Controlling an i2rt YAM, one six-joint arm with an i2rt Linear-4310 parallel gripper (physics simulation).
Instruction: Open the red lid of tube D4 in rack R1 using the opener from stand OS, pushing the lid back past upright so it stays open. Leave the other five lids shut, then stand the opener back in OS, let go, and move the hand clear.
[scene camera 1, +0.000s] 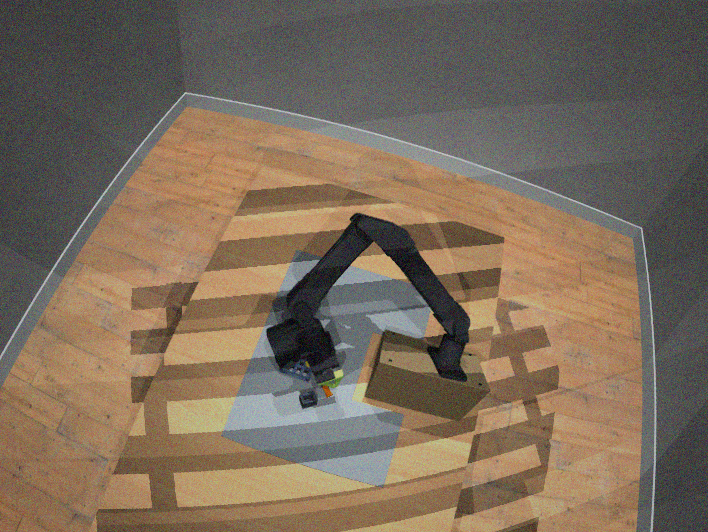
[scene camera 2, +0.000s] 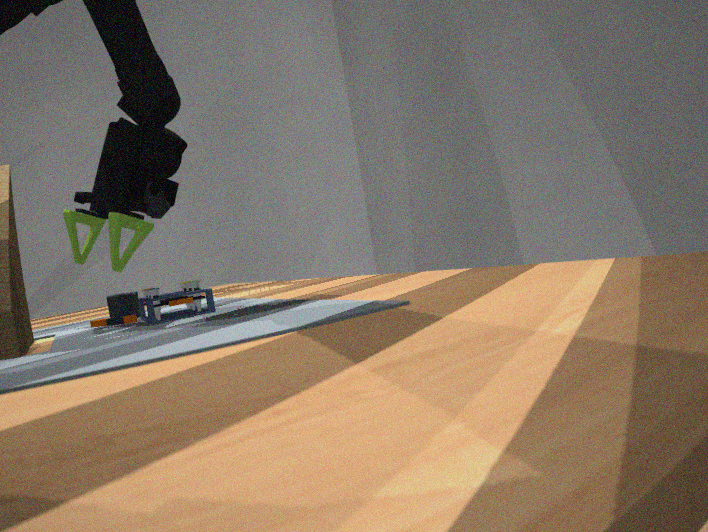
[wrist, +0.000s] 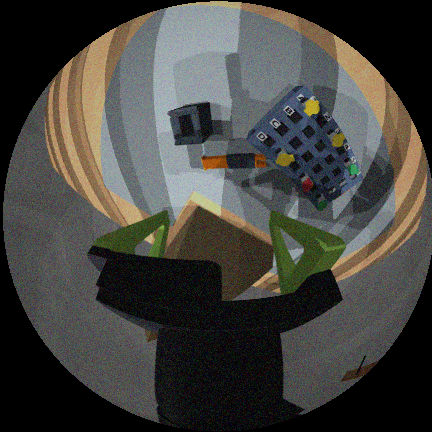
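Where they show: gripper, fingertip midpoint: (scene camera 1: 330, 372) (scene camera 2: 97, 267) (wrist: 218, 215); arm's base at its link origin: (scene camera 1: 445, 364).
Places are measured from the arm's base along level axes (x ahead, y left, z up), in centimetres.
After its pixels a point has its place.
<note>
My gripper (scene camera 2: 99, 266) @(y 4.2, x 28.1, z -8.3 cm) (wrist: 218, 215) @(y 4.2, x 28.1, z -8.3 cm) is open and empty, its green fingers wide apart above the mat. The opener (scene camera 1: 326, 391) @(y 7.0, x 28.1, z -15.7 cm) (scene camera 2: 99, 323) @(y 6.2, x 27.4, z -16.2 cm) (wrist: 240, 161) @(y 4.0, x 30.0, z -15.7 cm), with an orange handle, dark middle and orange forked end, lies flat on the mat, outside the stand, between the stand and the rack. Stand OS (scene camera 1: 307, 398) @(y 10.4, x 32.7, z -15.3 cm) (scene camera 2: 123, 308) @(y 8.8, x 31.9, z -14.8 cm) (wrist: 192, 124) @(y 11.1, x 31.6, z -16.0 cm) is a dark, square, hollow box. Blue rack R1 (scene camera 1: 294, 371) @(y 4.0, x 37.6, z -13.6 cm) (scene camera 2: 210, 300) @(y -8.7, x 39.7, z -15.1 cm) (wrist: 254, 136) @(y 4.6, x 34.3, z -13.6 cm) is partly hidden by the arm in the first scene view. The red lid (wrist: 307, 184) @(y -2.4, x 33.8, z -12.4 cm) sits in its D row and looks shut, as do the yellow and green lids.
A large wooden block (scene camera 1: 426, 394) @(y 7.6, x 3.3, z -3.5 cm) (scene camera 2: 12, 286) @(y -9.2, x 16.0, z -9.4 cm) (wrist: 220, 245) @(y -0.3, x 17.0, z -11.5 cm) stands beside the mat, on the side of the arm's base. The blue-grey mat (scene camera 1: 274, 429) @(y 21.1, x 39.6, z -16.6 cm) (scene camera 2: 257, 331) @(y -34.0, x 33.5, z -16.6 cm) (wrist: 200, 30) lies under the rack, opener and stand. Striped shadows cross the mat and floor.
</note>
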